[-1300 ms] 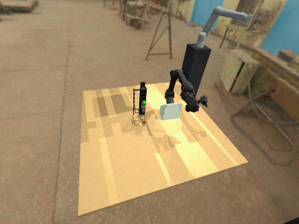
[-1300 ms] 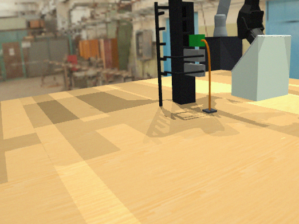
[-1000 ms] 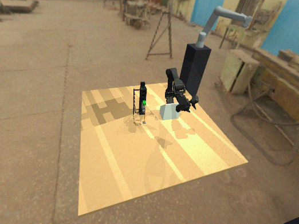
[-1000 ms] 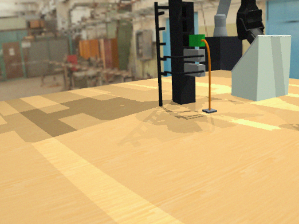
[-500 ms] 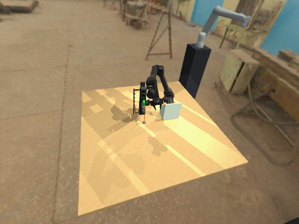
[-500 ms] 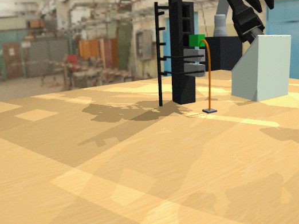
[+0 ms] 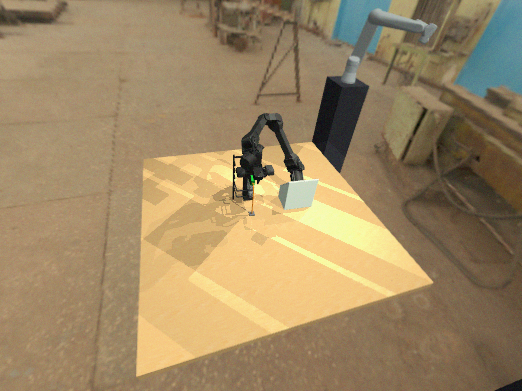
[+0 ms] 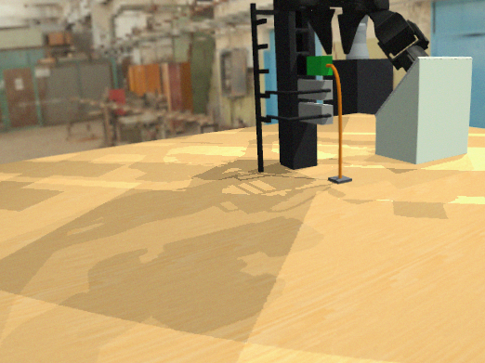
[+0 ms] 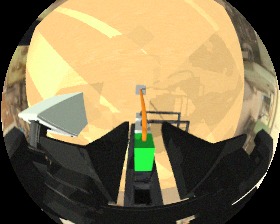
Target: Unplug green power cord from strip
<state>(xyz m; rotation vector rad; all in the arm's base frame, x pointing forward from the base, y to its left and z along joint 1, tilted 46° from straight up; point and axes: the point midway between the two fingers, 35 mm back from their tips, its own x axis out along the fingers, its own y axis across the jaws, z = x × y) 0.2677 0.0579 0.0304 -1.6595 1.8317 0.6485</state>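
Right now my gripper tip is 70 mm to the left of the green plug and 10 mm above it. Also, from my gripper tip: grey foot 210 mm below.
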